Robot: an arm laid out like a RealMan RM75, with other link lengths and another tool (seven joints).
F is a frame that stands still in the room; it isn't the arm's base.
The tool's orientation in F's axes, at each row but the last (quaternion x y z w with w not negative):
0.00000, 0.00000, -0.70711, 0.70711
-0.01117, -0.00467, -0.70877, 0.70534
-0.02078, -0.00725, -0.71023, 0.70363
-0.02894, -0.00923, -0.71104, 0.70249
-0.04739, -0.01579, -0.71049, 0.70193
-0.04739, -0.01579, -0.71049, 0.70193
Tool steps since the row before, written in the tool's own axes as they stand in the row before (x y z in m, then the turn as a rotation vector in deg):
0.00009, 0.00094, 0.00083, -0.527, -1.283, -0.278
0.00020, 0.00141, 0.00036, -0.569, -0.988, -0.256
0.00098, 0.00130, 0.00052, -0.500, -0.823, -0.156
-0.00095, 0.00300, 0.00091, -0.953, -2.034, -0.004
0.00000, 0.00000, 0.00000, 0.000, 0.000, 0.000
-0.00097, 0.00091, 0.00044, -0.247, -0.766, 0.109
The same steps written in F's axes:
0.00094, -0.00009, 0.00083, -1.283, 0.527, -0.278
0.00141, -0.00020, 0.00035, -0.988, 0.568, -0.260
0.00130, -0.00097, 0.00053, -0.821, 0.501, -0.160
0.00304, 0.00096, 0.00077, -2.022, 0.977, 0.000
0.00000, 0.00000, 0.00000, 0.000, 0.000, 0.000
0.00094, 0.00099, 0.00031, -0.758, 0.266, 0.120

